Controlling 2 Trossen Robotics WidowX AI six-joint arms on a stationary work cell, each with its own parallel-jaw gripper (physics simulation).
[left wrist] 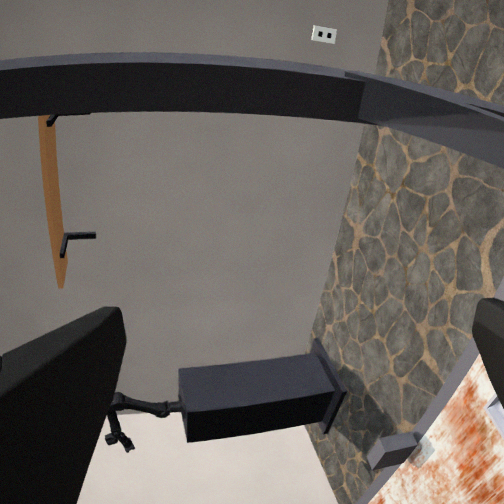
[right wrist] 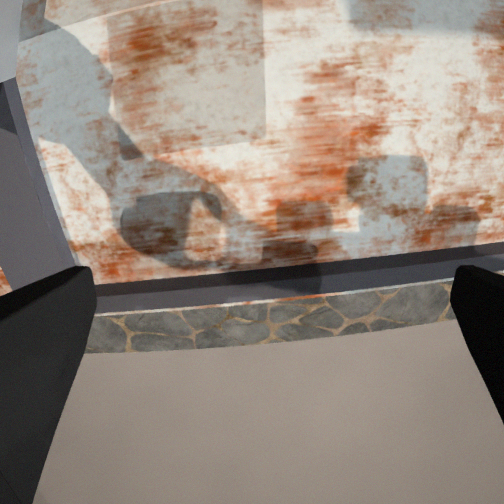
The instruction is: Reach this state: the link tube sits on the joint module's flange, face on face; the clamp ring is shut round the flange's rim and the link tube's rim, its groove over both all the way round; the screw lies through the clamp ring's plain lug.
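No link tube, joint module, clamp ring or screw shows in either view. My left gripper [left wrist: 280, 380] is open and empty; its two black fingers stand at the left and right edges of the left wrist view, which looks out at the room wall and the work cell frame. My right gripper [right wrist: 272, 360] is open and empty; its black fingers frame the right wrist view, which looks at the rust-stained table top [right wrist: 280, 130] near its edge. Only shadows lie on that surface.
A dark frame beam [left wrist: 200, 85] arches across the left wrist view. A dark box on a bracket [left wrist: 255, 395] with a small jointed arm [left wrist: 135, 410] sits below it. A stone-patterned surface [left wrist: 425, 240] and the table's dark rim [right wrist: 300, 280] are in view.
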